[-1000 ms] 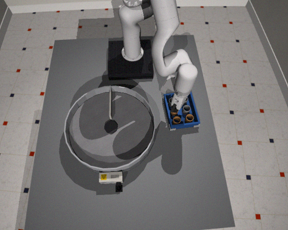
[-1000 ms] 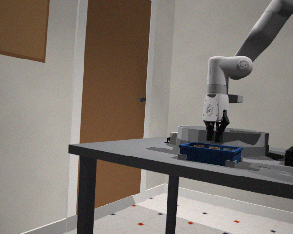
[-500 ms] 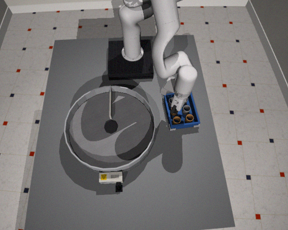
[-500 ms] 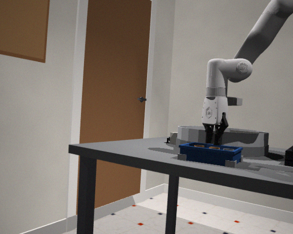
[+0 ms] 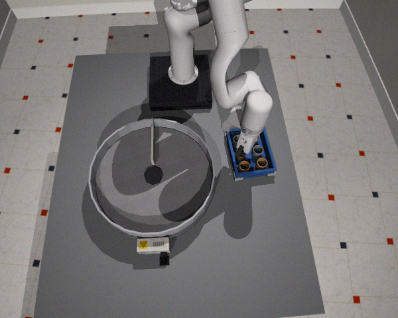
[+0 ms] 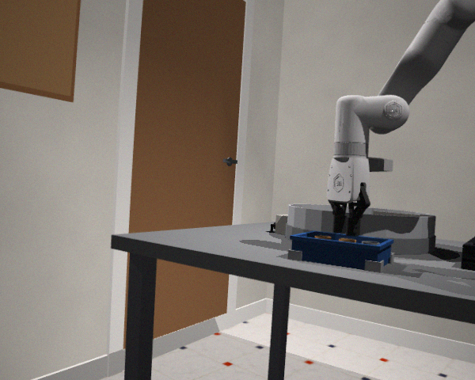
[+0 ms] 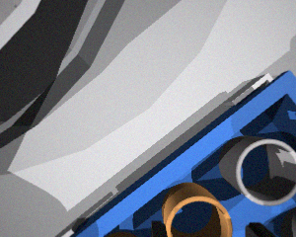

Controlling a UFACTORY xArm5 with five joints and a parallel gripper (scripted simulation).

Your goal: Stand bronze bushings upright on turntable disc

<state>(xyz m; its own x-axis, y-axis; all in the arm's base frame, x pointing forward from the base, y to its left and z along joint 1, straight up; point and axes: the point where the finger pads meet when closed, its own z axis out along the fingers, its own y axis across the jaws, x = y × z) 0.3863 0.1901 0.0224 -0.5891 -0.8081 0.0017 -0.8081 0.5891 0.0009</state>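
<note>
My gripper is now 50 mm above the blue crate and 30 mm to the right of it. The rest, counted from my hand: turntable disc: 330 mm to the right, 70 mm ahead, 20 mm below.
</note>
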